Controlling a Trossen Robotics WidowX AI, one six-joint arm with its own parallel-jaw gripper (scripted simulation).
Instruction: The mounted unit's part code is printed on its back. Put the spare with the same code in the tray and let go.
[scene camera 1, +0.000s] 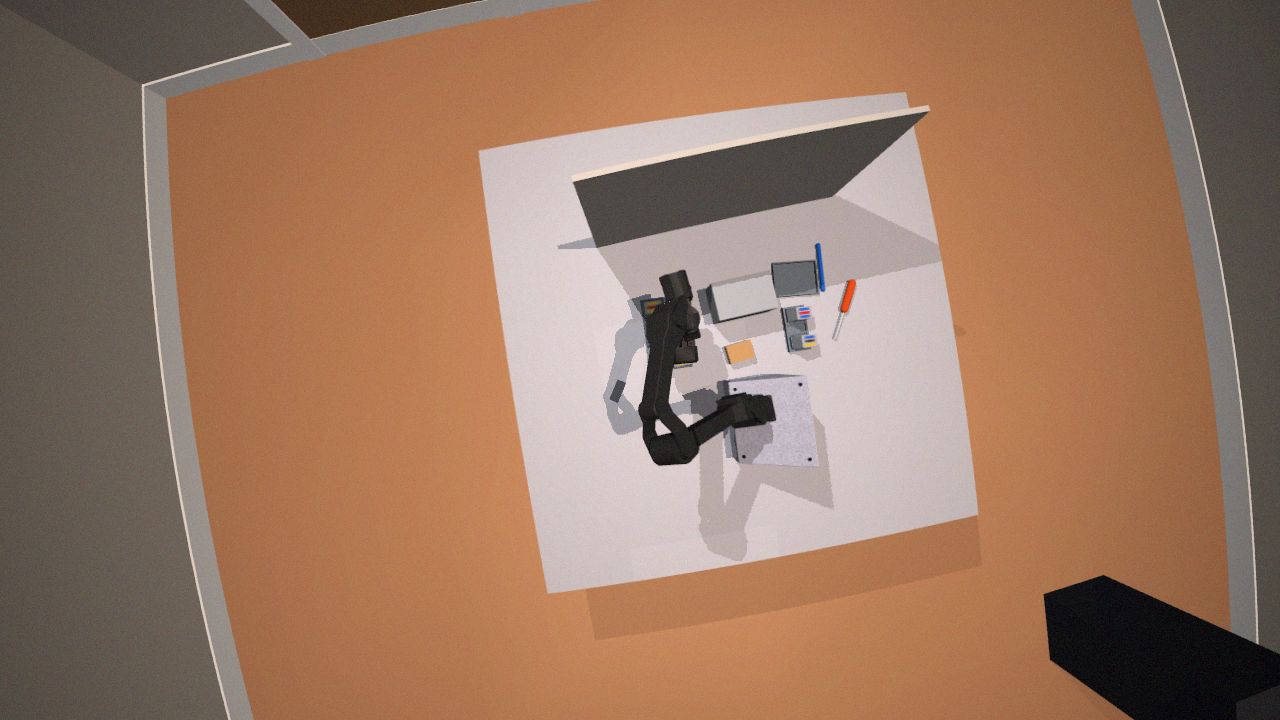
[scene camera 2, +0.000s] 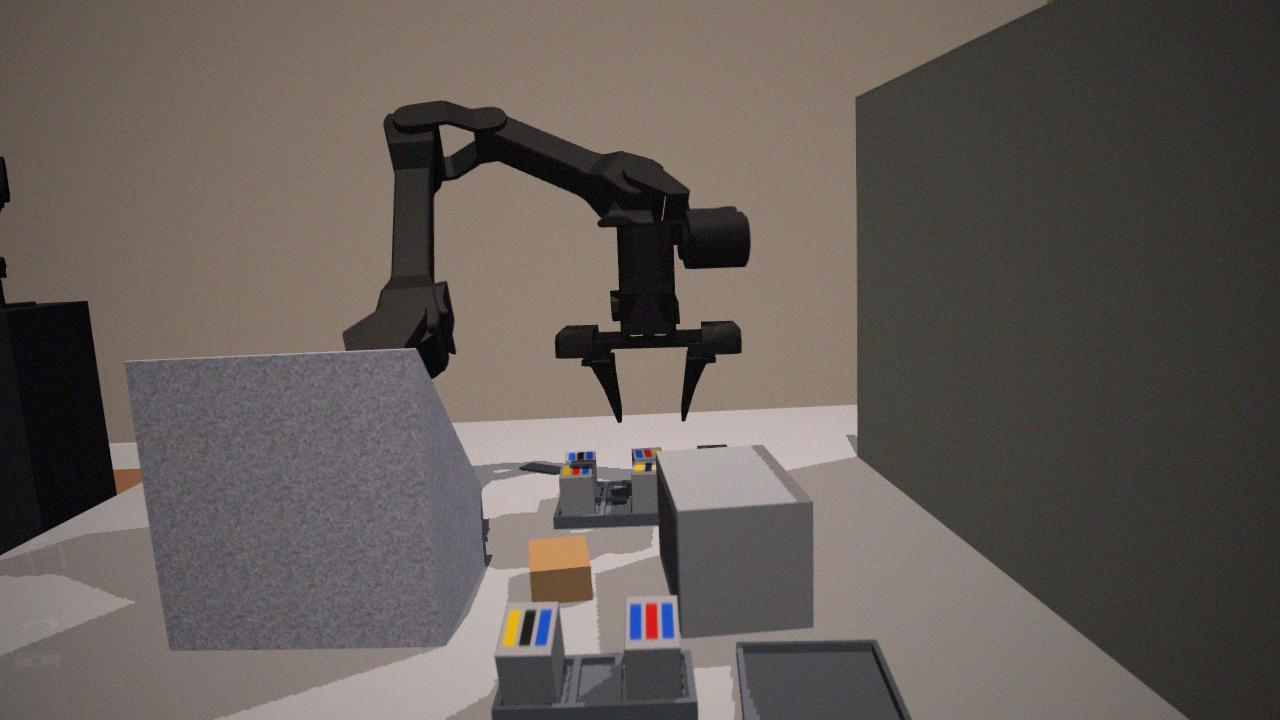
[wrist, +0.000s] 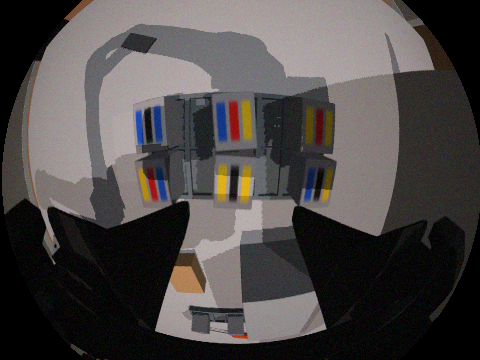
Scene:
The same spot on a mounted unit: (wrist: 278, 298) is (scene camera 2: 693, 449).

